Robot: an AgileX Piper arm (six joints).
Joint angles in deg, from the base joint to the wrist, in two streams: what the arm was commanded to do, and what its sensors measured. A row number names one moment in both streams.
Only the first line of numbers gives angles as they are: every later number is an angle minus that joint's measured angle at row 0.
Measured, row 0: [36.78 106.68 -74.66 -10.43 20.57 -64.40]
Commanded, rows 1 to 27: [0.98 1.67 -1.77 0.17 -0.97 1.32]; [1.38 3.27 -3.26 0.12 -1.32 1.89]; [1.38 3.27 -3.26 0.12 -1.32 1.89]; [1.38 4.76 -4.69 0.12 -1.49 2.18]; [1.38 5.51 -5.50 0.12 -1.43 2.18]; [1.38 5.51 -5.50 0.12 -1.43 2.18]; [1.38 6.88 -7.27 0.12 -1.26 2.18]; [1.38 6.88 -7.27 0.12 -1.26 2.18]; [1.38 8.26 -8.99 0.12 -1.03 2.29]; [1.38 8.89 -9.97 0.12 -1.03 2.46]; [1.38 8.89 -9.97 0.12 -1.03 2.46]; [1.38 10.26 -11.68 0.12 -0.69 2.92]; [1.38 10.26 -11.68 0.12 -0.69 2.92]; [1.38 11.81 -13.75 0.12 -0.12 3.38]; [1.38 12.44 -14.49 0.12 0.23 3.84]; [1.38 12.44 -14.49 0.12 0.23 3.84]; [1.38 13.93 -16.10 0.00 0.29 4.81]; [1.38 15.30 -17.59 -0.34 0.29 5.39]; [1.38 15.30 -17.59 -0.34 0.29 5.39]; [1.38 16.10 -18.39 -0.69 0.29 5.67]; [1.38 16.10 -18.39 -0.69 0.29 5.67]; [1.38 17.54 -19.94 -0.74 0.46 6.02]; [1.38 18.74 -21.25 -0.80 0.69 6.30]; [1.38 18.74 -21.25 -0.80 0.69 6.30]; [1.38 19.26 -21.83 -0.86 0.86 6.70]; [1.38 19.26 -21.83 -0.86 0.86 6.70]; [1.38 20.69 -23.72 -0.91 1.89 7.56]
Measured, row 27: [1.21 19.20 -21.31 -0.51 0.51 6.07]
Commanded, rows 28 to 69: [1.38 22.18 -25.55 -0.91 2.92 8.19]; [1.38 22.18 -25.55 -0.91 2.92 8.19]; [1.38 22.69 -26.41 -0.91 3.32 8.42]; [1.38 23.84 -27.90 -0.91 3.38 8.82]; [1.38 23.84 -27.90 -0.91 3.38 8.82]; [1.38 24.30 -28.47 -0.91 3.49 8.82]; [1.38 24.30 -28.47 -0.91 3.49 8.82]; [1.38 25.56 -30.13 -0.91 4.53 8.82]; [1.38 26.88 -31.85 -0.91 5.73 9.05]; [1.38 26.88 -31.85 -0.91 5.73 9.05]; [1.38 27.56 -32.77 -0.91 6.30 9.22]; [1.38 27.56 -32.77 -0.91 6.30 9.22]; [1.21 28.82 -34.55 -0.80 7.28 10.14]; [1.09 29.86 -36.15 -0.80 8.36 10.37]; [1.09 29.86 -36.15 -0.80 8.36 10.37]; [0.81 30.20 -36.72 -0.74 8.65 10.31]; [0.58 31.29 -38.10 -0.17 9.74 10.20]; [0.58 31.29 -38.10 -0.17 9.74 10.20]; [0.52 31.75 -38.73 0.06 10.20 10.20]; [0.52 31.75 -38.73 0.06 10.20 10.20]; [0.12 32.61 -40.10 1.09 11.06 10.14]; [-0.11 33.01 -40.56 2.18 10.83 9.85]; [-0.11 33.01 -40.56 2.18 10.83 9.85]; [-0.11 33.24 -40.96 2.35 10.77 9.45]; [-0.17 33.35 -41.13 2.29 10.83 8.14]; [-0.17 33.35 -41.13 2.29 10.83 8.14]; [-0.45 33.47 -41.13 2.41 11.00 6.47]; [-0.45 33.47 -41.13 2.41 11.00 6.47]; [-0.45 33.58 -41.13 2.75 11.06 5.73]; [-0.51 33.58 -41.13 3.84 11.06 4.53]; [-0.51 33.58 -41.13 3.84 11.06 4.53]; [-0.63 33.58 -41.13 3.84 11.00 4.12]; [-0.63 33.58 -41.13 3.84 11.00 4.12]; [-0.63 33.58 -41.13 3.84 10.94 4.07]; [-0.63 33.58 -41.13 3.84 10.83 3.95]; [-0.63 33.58 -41.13 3.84 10.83 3.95]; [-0.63 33.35 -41.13 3.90 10.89 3.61]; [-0.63 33.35 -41.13 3.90 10.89 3.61]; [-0.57 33.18 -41.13 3.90 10.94 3.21]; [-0.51 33.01 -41.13 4.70 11.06 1.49]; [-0.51 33.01 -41.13 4.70 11.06 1.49]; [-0.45 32.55 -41.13 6.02 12.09 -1.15]
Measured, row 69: [-0.17 33.06 -41.08 3.44 10.48 1.32]
